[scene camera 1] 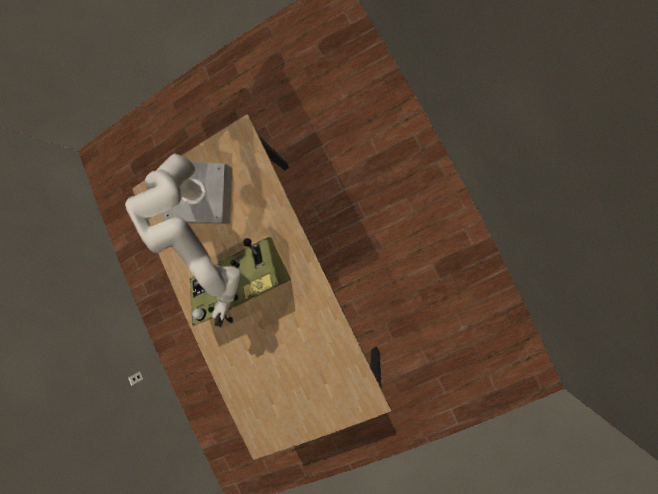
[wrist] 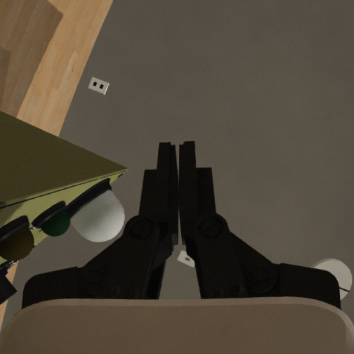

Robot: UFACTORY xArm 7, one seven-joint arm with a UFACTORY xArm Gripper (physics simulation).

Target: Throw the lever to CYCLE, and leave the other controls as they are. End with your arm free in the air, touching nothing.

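Seen in the pictures: gripper, fingertip midpoint: [scene camera 1: 218, 325]; arm's base at its link origin: [scene camera 1: 193, 191].
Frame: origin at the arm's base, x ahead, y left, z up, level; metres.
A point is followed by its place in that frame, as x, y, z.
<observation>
The green control box [scene camera 1: 277, 261] @(0.525, 0.216, -0.050) [wrist: 45, 162] stands on the table. A black ball-ended lever [scene camera 1: 247, 242] @(0.386, 0.159, 0.041) rises beside a slotted plate at its upper end in the scene view. A smaller black control [scene camera 1: 234, 263] @(0.436, 0.036, 0.012) is nearby. Another black knob [scene camera 1: 229, 319] @(0.664, -0.202, -0.109) sticks out by the box's lower edge. Labels are too small to read, so I cannot tell which position is CYCLE. My gripper [scene camera 1: 218, 321] @(0.666, -0.111, 0.135) [wrist: 178, 162] is shut and empty, near the box's lower left end; any contact is unclear. The arm hides part of the box's top.
A pale dome [scene camera 1: 198, 313] @(0.572, -0.208, 0.092) [wrist: 100, 217], a green button [wrist: 56, 223] and an amber button [wrist: 17, 245] are at the box's end near my gripper. A yellow label [scene camera 1: 259, 286] @(0.598, 0.118, 0.055) is on the box. The grey base plate [scene camera 1: 215, 204] @(0.110, 0.065, -0.031) is on the wooden table [scene camera 1: 313, 372] @(1.116, 0.081, -0.121).
</observation>
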